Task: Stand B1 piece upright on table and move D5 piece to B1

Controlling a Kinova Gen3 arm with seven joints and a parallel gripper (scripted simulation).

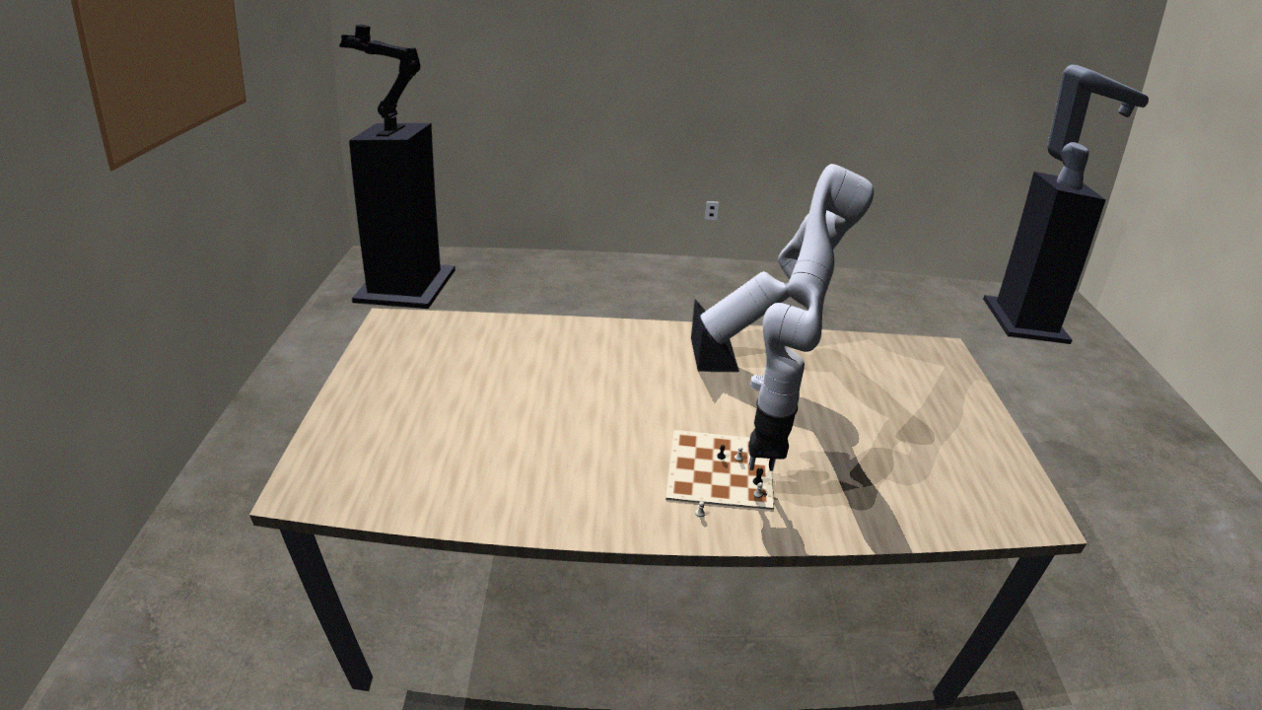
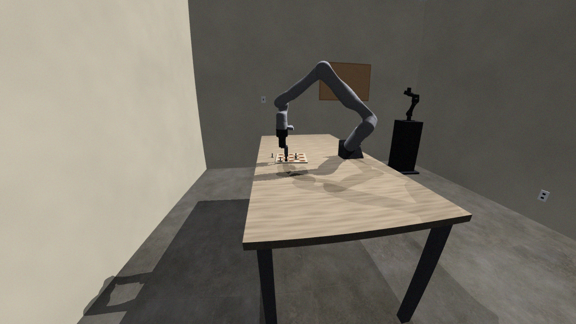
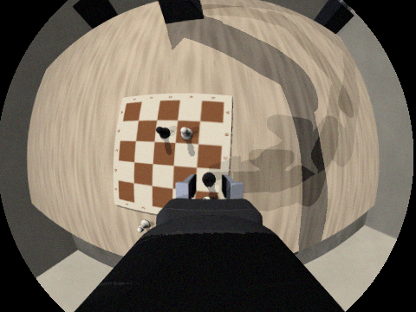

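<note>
Now: hand 8 cm to the left of the chessboard, 6 cm above it and 4 cm past it.
</note>
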